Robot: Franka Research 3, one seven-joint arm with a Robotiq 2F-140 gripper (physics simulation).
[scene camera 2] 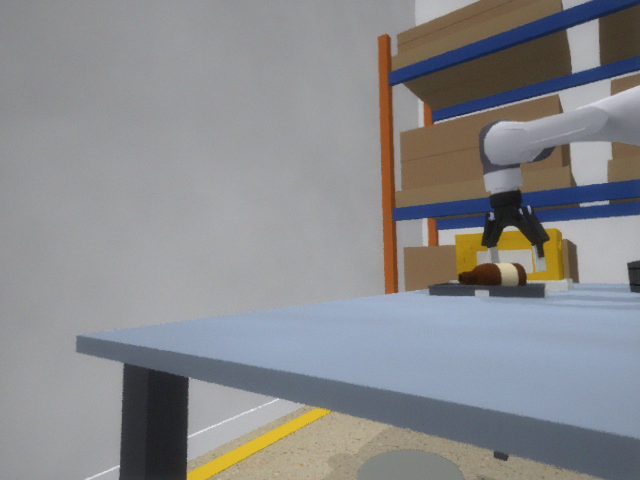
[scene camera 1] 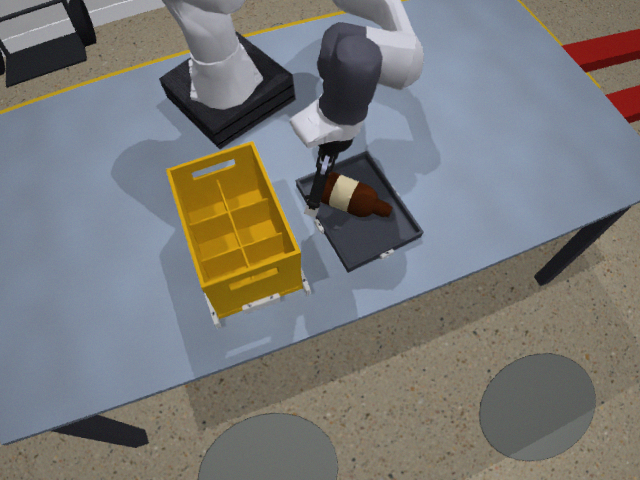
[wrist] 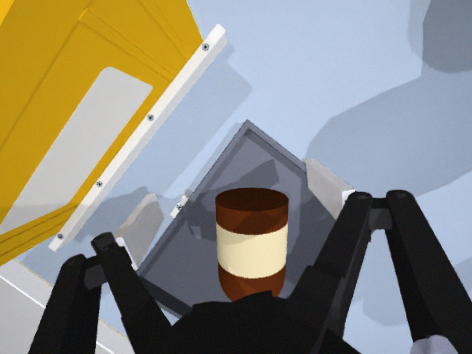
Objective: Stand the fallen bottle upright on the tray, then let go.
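Note:
The brown bottle (scene camera 1: 366, 200) (scene camera 2: 486, 274) (wrist: 252, 220) with a cream label lies on its side on the dark grey tray (scene camera 1: 356, 253) (scene camera 2: 522, 291) (wrist: 260, 150). In scene camera 1 its base points left and its neck right. My gripper (scene camera 1: 318, 195) (scene camera 2: 515, 258) (wrist: 232, 190) is open and empty, low over the base end of the bottle. In the wrist view the bottle's base and label show between the spread fingers, with one finger to each side, apart from it. The neck is hidden there by the gripper's own body.
A yellow divided crate (scene camera 1: 290, 268) (scene camera 2: 555, 253) (wrist: 35, 75) stands close to the tray, on its left in scene camera 1. White brackets line the crate's foot. The black arm base (scene camera 1: 222, 126) stands behind the crate. The table's front edge runs beyond the tray.

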